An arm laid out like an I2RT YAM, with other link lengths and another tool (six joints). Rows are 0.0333 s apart.
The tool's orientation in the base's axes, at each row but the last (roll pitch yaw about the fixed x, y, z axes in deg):
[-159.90, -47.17, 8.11]
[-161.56, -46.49, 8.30]
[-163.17, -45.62, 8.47]
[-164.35, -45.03, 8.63]
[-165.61, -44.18, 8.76]
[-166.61, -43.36, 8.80]
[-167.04, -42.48, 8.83]
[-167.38, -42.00, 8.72]
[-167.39, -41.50, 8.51]
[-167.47, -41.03, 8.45]
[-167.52, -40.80, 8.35]
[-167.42, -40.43, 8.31]
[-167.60, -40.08, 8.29]
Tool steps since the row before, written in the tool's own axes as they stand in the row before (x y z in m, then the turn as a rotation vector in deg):
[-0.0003, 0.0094, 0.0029, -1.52, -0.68, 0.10]
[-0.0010, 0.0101, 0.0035, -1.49, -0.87, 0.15]
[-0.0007, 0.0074, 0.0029, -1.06, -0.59, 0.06]
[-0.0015, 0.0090, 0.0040, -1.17, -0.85, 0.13]
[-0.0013, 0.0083, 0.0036, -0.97, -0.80, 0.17]
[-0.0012, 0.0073, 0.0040, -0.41, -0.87, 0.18]
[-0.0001, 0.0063, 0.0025, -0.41, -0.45, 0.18]
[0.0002, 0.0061, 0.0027, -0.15, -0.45, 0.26]
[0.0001, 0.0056, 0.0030, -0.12, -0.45, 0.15]
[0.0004, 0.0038, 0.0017, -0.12, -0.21, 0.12]
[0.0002, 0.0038, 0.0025, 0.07, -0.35, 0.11]
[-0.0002, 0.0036, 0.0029, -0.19, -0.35, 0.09]
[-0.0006, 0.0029, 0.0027, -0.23, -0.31, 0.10]
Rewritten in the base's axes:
[0.0052, -0.0072, -0.0043, -1.22, 0.51, -1.02]
[0.0052, -0.0078, -0.0052, -1.24, 0.70, -0.99]
[0.0039, -0.0057, -0.0039, -0.90, 0.45, -0.68]
[0.0045, -0.0070, -0.0055, -1.02, 0.71, -0.75]
[0.0040, -0.0066, -0.0049, -0.84, 0.70, -0.65]
[0.0039, -0.0056, -0.0049, -0.45, 0.83, -0.26]
[0.0034, -0.0051, -0.0029, -0.32, 0.43, -0.33]
[0.0036, -0.0049, -0.0028, -0.08, 0.49, -0.22]
[0.0035, -0.0043, -0.0030, -0.13, 0.46, -0.12]
[0.0024, -0.0030, -0.0016, -0.08, 0.22, -0.13]
[0.0027, -0.0028, -0.0023, 0.02, 0.37, 0.02]
[0.0026, -0.0025, -0.0029, -0.19, 0.34, -0.13]
[0.0019, -0.0020, -0.0029, -0.20, 0.30, -0.17]

